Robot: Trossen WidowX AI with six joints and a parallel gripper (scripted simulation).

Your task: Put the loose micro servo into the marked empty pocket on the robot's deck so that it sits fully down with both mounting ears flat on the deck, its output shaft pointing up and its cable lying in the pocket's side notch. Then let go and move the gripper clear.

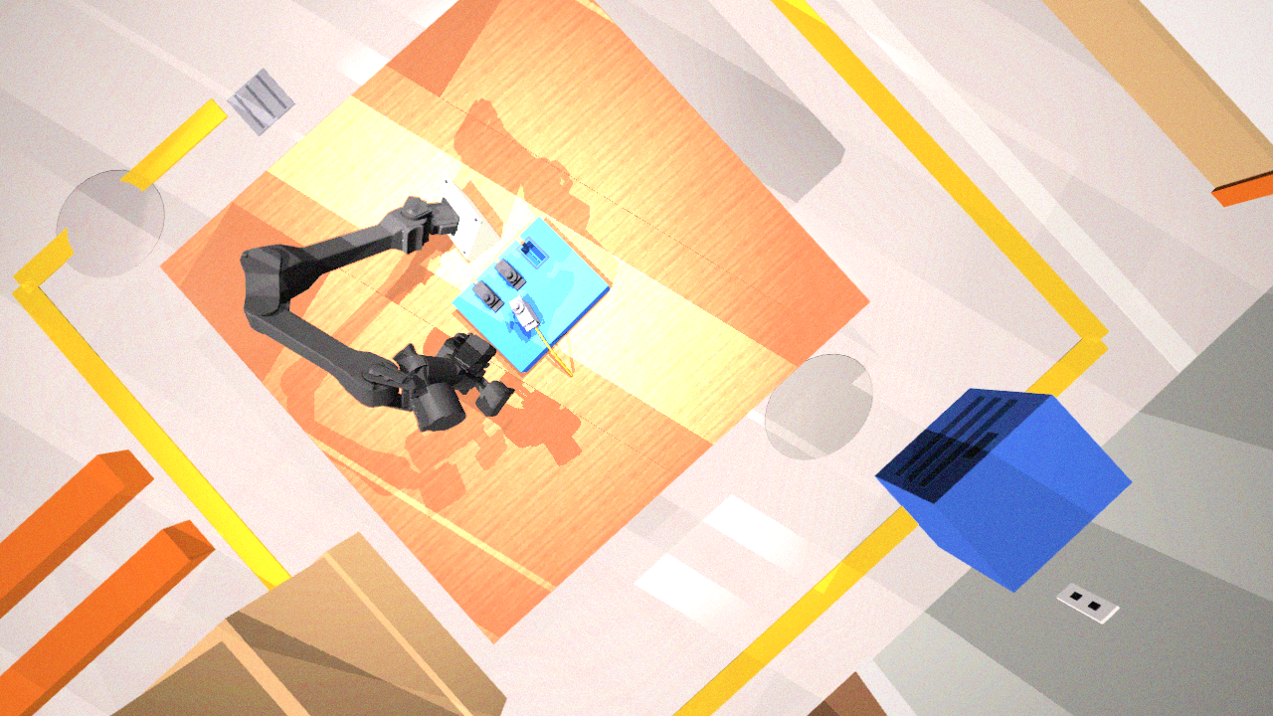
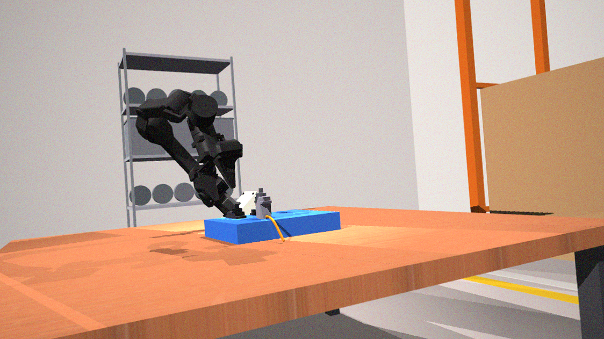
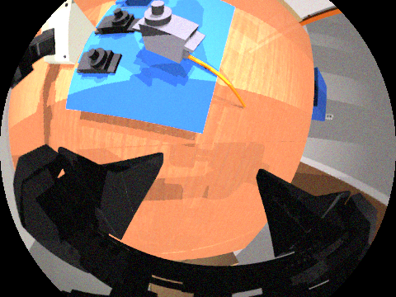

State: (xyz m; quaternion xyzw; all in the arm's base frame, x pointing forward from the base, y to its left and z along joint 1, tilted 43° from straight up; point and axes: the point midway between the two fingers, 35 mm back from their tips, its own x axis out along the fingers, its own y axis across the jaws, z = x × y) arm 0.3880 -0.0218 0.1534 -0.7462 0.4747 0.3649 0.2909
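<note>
Now: the blue deck 90 mm behind my gripper tip, 160 mm to the left of it and 100 mm below it.
</note>
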